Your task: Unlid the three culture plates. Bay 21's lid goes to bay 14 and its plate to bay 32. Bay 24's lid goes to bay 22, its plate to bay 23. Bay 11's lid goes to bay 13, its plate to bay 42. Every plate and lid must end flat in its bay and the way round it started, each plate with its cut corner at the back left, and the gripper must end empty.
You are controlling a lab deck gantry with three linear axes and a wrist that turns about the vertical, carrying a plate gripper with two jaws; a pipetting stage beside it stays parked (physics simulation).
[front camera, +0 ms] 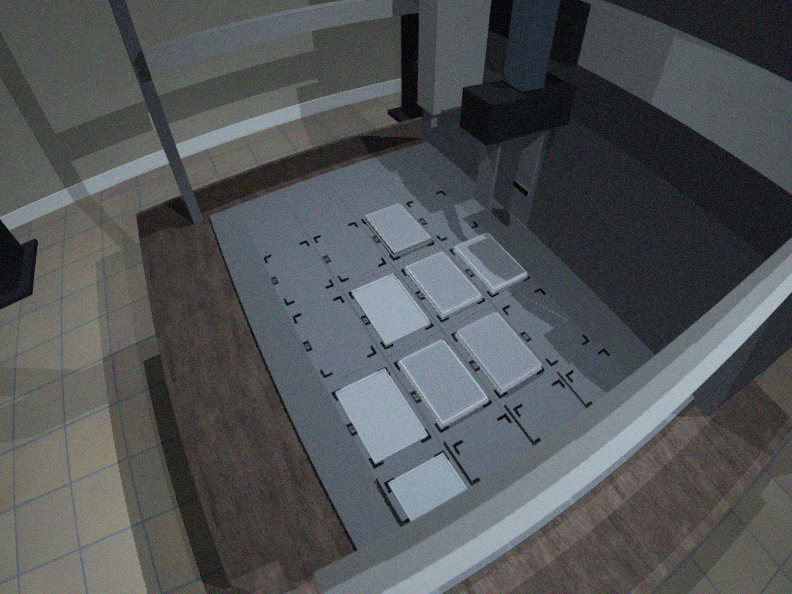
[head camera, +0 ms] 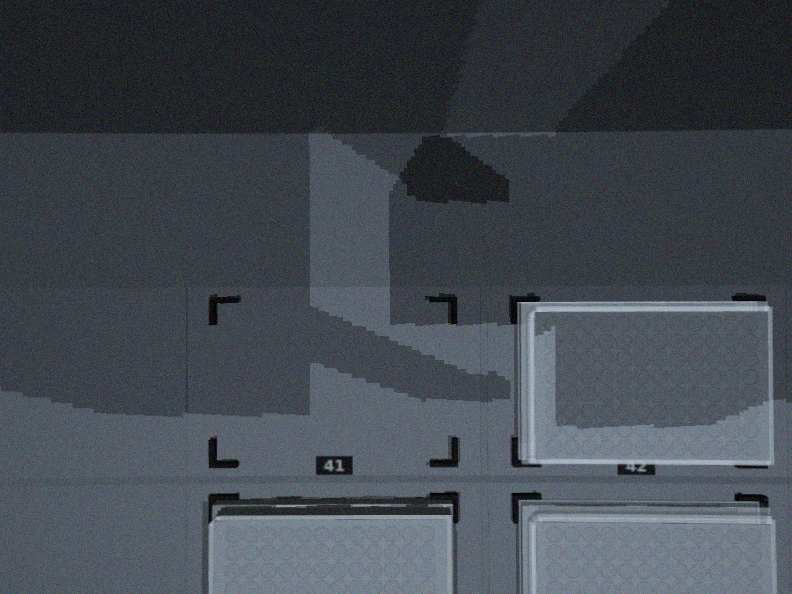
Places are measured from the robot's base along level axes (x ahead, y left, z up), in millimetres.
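Pixels of known places: gripper, fingertip midpoint: [front camera: 503,196]; robot's base at its link origin: [front camera: 265,258].
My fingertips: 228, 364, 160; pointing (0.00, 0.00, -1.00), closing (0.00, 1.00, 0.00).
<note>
Ahead of a thing's pixels: the offset from my fingertips to its top centre, as dx, dy, dz. "*": to the spot under its first point.
My gripper [front camera: 510,200] is open and empty, raised over the back right of the deck. The plate in bay 42 @[* +10, -6, -146] [front camera: 491,263] [head camera: 652,383] lies flat, partly in shadow; its cut corner is hard to make out. The plate in bay 32 @[* +8, -113, -146] [front camera: 442,284] [head camera: 646,556] and the plate in bay 23 @[* +170, -219, -146] [front camera: 442,383] also lie flat. Thin pale lids lie in their bays: one lid in bay 22 @[* +9, -216, -152] [front camera: 391,310], one lid in bay 13 @[* +168, -321, -152] [front camera: 381,415] and one lid in bay 14 @[* +298, -323, -138] [front camera: 427,489]. Fingers do not show in the head view.
Another plate @[-164, -107, -146] [front camera: 396,228] [head camera: 329,556] sits in bay 31, and another plate @[+164, -107, -146] [front camera: 498,351] sits in bay 33. The bay 41 label @[* -165, -46, -160] [head camera: 333,465] shows beside bay 42. A pale frame rail [front camera: 575,460] crosses the near side, and a pale upright column [front camera: 451,57] stands behind the deck.
</note>
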